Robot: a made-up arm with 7 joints. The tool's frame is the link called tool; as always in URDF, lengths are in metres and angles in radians. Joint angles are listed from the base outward. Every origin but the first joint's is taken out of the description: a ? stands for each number. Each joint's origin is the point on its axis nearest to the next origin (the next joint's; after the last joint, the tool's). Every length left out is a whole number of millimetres.
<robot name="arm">
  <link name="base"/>
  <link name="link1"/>
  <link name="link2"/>
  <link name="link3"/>
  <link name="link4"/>
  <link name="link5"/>
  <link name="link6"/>
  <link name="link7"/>
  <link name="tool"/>
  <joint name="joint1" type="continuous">
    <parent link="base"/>
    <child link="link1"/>
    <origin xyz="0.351 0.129 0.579" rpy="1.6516 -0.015 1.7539"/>
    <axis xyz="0 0 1"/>
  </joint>
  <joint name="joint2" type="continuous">
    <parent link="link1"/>
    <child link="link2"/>
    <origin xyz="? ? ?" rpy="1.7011 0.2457 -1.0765"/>
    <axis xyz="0 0 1"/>
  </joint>
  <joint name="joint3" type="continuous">
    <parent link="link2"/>
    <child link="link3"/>
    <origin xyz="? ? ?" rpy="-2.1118 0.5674 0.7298"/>
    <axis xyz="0 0 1"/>
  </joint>
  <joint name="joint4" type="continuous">
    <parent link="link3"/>
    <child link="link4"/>
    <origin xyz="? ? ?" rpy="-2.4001 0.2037 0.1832"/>
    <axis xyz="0 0 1"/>
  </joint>
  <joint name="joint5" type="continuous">
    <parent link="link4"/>
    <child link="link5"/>
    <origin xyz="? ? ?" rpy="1.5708 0 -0.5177"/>
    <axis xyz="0 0 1"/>
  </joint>
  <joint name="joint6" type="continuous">
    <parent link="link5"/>
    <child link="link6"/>
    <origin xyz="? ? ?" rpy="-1.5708 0 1.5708"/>
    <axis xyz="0 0 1"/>
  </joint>
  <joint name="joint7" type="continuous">
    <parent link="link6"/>
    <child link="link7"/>
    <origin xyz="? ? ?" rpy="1.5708 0 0"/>
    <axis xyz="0 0 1"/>
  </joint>
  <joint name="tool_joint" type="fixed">
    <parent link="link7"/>
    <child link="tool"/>
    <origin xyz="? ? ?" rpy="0 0 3.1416"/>
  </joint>
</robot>
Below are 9 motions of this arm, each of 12 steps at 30 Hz.
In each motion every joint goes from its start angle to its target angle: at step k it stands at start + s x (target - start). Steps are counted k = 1, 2, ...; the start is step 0. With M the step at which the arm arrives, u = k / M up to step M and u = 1 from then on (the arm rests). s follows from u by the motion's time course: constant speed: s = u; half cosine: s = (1 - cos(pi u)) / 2; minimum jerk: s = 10 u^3 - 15 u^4 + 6 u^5.
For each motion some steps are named. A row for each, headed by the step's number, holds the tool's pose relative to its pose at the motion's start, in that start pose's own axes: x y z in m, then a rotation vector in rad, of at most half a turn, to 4 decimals.
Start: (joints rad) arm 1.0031 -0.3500 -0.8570 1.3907 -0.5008 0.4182 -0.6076
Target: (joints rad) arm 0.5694 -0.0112 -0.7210 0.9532 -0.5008 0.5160 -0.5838
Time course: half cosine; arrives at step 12
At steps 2, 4, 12:
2: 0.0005 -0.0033 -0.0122 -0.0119 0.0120 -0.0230
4: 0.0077 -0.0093 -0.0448 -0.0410 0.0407 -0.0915
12: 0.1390 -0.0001 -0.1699 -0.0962 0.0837 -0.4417

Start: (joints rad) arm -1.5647 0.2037 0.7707 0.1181 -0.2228 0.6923 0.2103
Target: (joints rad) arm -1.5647 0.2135 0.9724 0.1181 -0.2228 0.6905 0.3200
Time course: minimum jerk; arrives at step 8
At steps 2, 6, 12:
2: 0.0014 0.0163 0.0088 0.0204 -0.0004 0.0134
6: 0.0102 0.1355 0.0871 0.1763 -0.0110 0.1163
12: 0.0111 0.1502 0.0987 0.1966 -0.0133 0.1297

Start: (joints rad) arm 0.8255 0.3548 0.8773 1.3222 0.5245 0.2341 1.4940
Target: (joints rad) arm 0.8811 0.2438 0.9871 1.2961 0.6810 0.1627 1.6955
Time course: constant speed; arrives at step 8
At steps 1, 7, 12:
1: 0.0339 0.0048 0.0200 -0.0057 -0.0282 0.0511
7: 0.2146 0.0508 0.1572 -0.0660 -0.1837 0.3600
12: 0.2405 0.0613 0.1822 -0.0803 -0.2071 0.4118

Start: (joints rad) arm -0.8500 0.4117 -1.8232 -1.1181 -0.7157 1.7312 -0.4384
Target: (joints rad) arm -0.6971 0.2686 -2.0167 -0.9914 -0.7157 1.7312 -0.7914
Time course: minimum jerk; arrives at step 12
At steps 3, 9, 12:
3: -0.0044 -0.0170 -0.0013 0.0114 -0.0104 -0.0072
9: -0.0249 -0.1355 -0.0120 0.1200 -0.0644 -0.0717
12: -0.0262 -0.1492 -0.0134 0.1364 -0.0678 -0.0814

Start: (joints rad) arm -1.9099 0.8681 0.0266 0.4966 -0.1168 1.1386 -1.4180
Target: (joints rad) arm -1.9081 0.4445 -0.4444 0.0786 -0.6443 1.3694 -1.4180
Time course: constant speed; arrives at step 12
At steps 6, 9, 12:
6: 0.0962 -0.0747 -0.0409 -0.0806 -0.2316 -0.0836
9: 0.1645 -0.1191 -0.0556 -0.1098 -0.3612 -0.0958
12: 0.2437 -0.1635 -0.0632 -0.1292 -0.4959 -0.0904

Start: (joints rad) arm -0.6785 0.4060 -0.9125 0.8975 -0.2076 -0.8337 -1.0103
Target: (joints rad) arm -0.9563 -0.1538 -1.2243 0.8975 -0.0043 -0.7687 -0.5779
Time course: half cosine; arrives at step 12
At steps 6, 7, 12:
6: 0.2200 0.0578 0.0156 0.0250 -0.3450 0.1341
7: 0.2807 0.0692 0.0334 0.0170 -0.4336 0.1603
12: 0.4540 0.0879 0.1149 -0.0391 -0.6797 0.2141

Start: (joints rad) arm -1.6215 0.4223 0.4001 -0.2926 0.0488 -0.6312 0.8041
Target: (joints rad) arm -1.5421 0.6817 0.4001 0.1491 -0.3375 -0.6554 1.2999
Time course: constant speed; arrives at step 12
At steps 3, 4, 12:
3: 0.0089 -0.1163 0.0231 -0.0621 -0.0181 -0.0222
4: 0.0090 -0.1555 0.0346 -0.0835 -0.0255 -0.0302
12: -0.0532 -0.4563 0.1915 -0.2723 -0.1037 -0.1042

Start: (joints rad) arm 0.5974 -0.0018 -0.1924 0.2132 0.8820 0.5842 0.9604
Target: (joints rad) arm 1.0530 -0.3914 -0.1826 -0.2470 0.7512 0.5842 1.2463
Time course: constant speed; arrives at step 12
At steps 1, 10, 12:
1: 0.0729 0.0018 0.0242 0.0107 -0.0744 -0.0054
10: 0.5709 -0.0801 0.4391 0.0655 -0.7429 -0.0883
12: 0.6288 -0.1191 0.5617 0.0703 -0.8896 -0.1148

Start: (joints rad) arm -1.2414 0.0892 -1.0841 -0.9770 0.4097 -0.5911 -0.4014
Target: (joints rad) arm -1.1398 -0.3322 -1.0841 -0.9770 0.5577 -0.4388 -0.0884
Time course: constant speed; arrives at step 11
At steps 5, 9, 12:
5: -0.0932 0.0047 -0.1066 -0.0525 0.1088 0.2695
9: -0.1849 0.0073 -0.1773 -0.0671 0.2020 0.4943
12: -0.2360 0.0079 -0.2070 -0.0650 0.2498 0.6089

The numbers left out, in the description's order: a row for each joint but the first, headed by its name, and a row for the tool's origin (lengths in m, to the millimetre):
joint2: -0.179 -0.205 0
joint3: -0.078 0.058 0
joint4: 0.056 -0.122 0
joint5: 0.274 0.285 0
joint6: 0.468 -0.201 0
joint7: 0.015 0.251 0
tool: -0.012 0.169 0

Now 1 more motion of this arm.
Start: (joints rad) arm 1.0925 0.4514 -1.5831 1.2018 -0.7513 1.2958 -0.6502
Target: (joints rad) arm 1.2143 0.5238 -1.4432 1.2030 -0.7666 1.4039 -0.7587
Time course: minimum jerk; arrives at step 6
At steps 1, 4, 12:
1: -0.0025 0.0025 0.0047 0.0058 0.0024 -0.0053
4: -0.0503 0.0508 0.1092 0.1203 0.0598 -0.1226
12: -0.0613 0.0624 0.1398 0.1493 0.0775 -0.1564

